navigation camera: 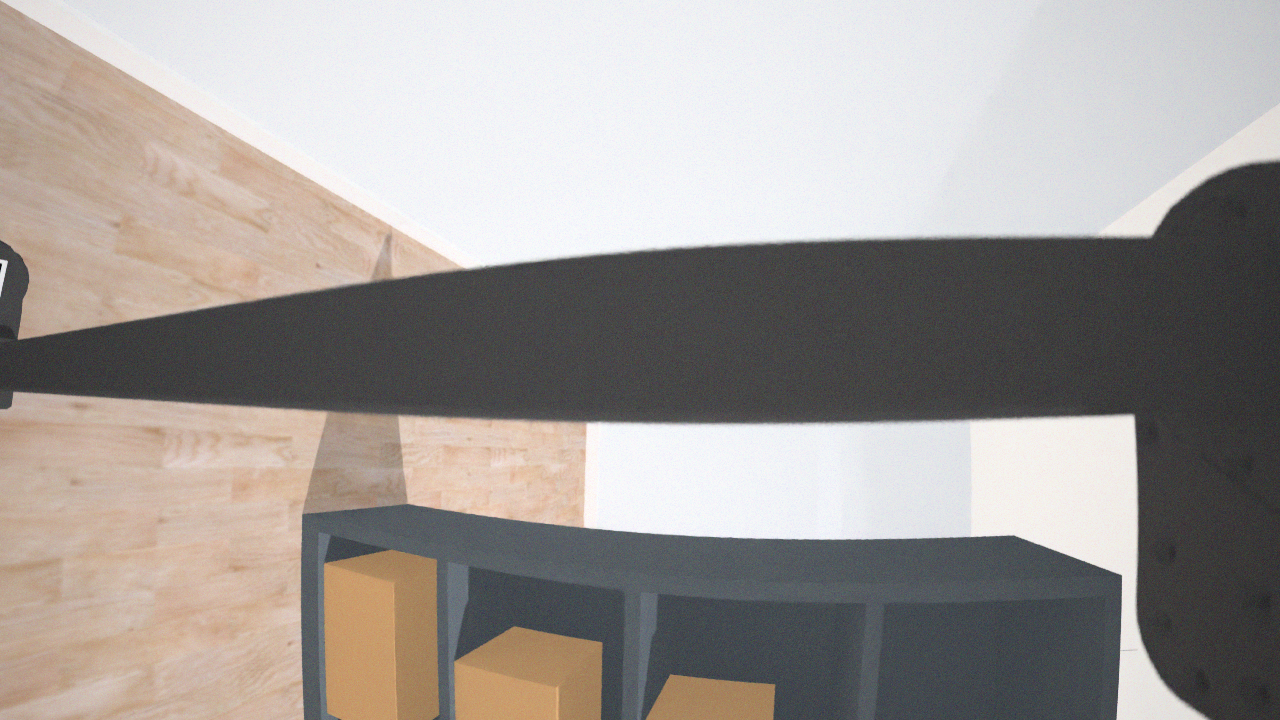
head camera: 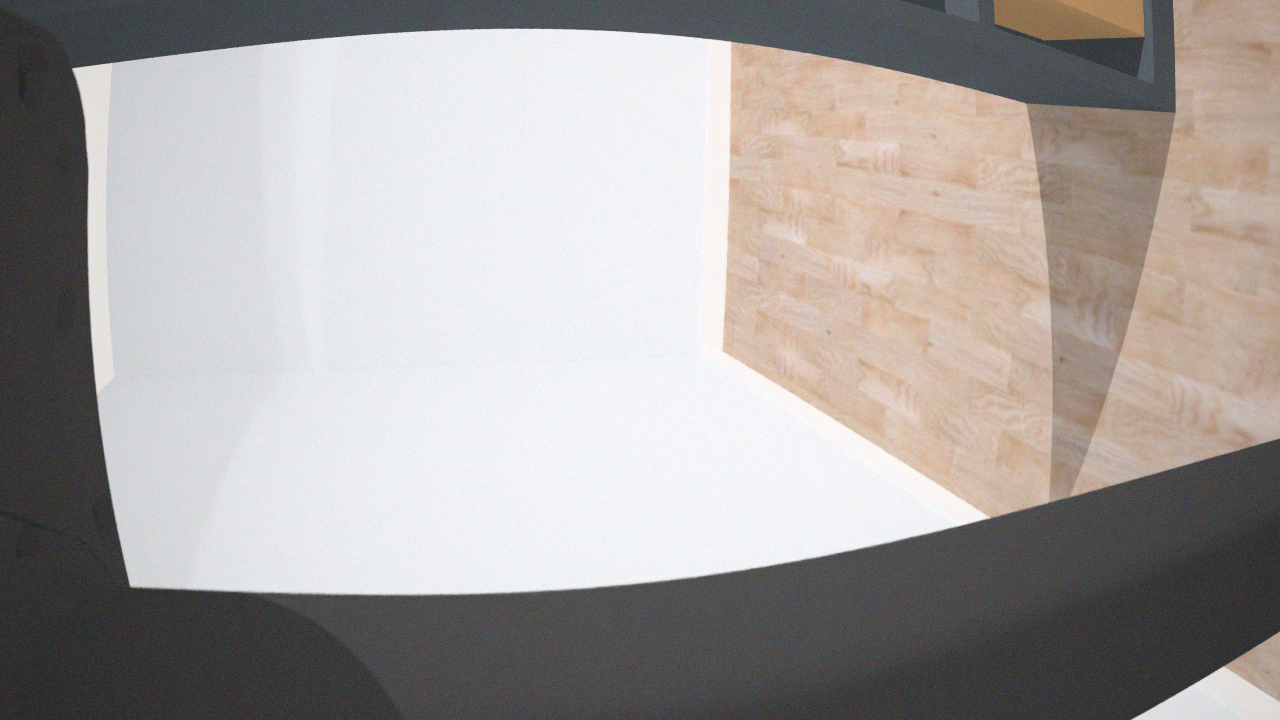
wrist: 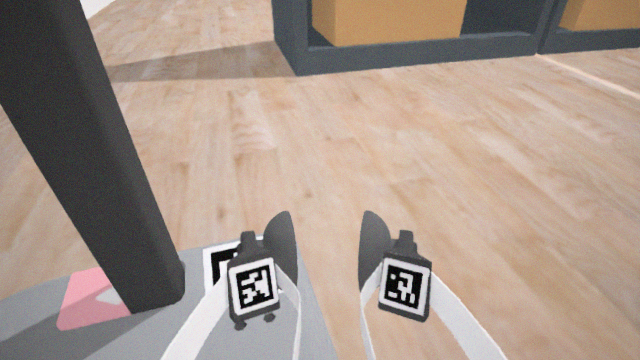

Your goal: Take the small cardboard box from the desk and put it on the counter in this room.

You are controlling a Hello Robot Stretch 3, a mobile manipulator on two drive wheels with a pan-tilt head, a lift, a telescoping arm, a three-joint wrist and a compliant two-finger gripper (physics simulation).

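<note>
My gripper (wrist: 326, 238) is open and empty in the wrist view, its two dark fingertips apart over the wooden floor and beside the edge of my grey base. The small cardboard box, the desk and the counter do not show in a way I can make out in these views.
A dark grey shelf unit (head camera: 537, 13) (navigation camera: 716, 559) (wrist: 415, 56) holds several large orange-brown boxes (head camera: 1074, 16) (navigation camera: 416, 626) (wrist: 400, 20). White walls (head camera: 501, 197) (navigation camera: 716, 107) meet the wooden floor (head camera: 877, 268) (navigation camera: 107, 179) (wrist: 450, 175). My dark mast (head camera: 671, 653) (navigation camera: 671, 331) (wrist: 85, 150) crosses the views.
</note>
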